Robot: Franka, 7 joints.
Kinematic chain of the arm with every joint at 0, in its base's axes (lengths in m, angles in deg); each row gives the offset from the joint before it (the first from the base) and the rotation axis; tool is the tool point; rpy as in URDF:
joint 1: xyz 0 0 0.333 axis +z
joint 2: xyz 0 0 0 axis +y
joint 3: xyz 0 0 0.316 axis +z
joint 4: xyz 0.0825 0 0 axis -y
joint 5: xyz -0.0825 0 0.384 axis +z
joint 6: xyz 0 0 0 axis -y
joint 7: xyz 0.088 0 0 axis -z
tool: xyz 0 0 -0.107 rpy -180 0 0
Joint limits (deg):
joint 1: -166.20..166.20
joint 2: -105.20..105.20
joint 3: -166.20..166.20
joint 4: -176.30..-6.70
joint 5: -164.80..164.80
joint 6: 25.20..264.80
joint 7: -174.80..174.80
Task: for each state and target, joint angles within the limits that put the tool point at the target. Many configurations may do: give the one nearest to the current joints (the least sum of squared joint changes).
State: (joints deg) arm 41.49 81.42 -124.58 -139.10 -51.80 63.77 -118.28
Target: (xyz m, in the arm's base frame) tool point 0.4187 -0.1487 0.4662
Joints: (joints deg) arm 56.26 93.80 -94.73 -120.80 -50.89 64.98 -118.28
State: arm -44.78 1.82 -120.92 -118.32 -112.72 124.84 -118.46
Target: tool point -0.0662 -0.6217 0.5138
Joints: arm -22.68 23.85 -79.87 -108.30 -113.95 133.04 -118.46
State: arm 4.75 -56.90 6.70 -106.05 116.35 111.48 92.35
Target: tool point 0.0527 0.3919 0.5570
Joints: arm 23.72 -54.25 38.06 -146.36 107.40 103.53 92.35
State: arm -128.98 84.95 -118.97 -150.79 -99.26 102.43 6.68
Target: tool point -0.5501 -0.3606 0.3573
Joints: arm -84.44 105.20 -92.07 -105.56 -107.52 101.95 6.68
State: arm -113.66 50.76 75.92 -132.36 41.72 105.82 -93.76
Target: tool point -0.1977 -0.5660 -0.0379
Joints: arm -143.28 72.83 31.82 -91.13 42.29 127.64 -93.76
